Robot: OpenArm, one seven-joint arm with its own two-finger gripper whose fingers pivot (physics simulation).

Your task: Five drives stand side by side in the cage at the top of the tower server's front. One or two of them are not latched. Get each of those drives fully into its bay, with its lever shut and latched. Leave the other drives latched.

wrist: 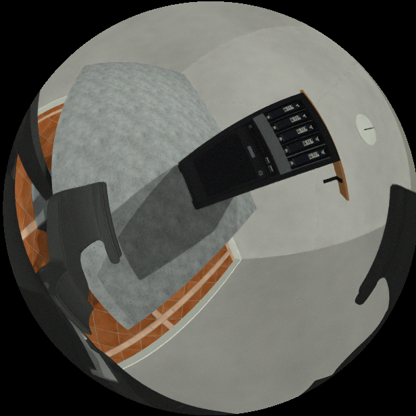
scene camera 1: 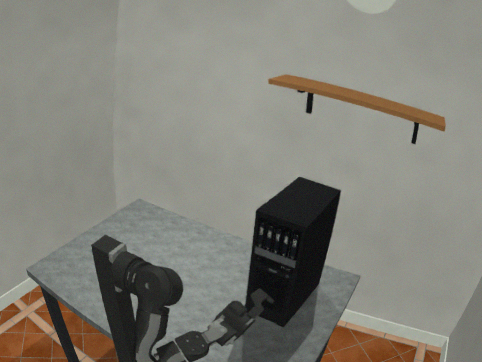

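Note:
The black tower server (scene camera 1: 314, 245) (wrist: 220, 165) stands upright on the table. Five drives stand side by side in the cage at its top front: in the wrist view, the first (wrist: 286, 110), second (wrist: 291, 121), third (wrist: 297, 133), fourth (wrist: 303, 145) and fifth (wrist: 309, 157). Their fronts look about level, and no lever visibly swings out. Whether each one is latched is too small to tell. My gripper (scene camera 1: 267, 306) (wrist: 223, 244) is open and empty, its fingers wide apart. It is in front of the server's lower part, below the cage and apart from the drives.
The grey table (scene camera 1: 185, 245) (wrist: 135, 115) bears the server. A grey strip (scene camera 1: 275, 257) (wrist: 272, 144) crosses the server's front below the cage. A wooden shelf (scene camera 1: 355, 98) (wrist: 341, 182) is on the wall behind and above. My arm reaches from the dark post (scene camera 1: 112, 295) at the left.

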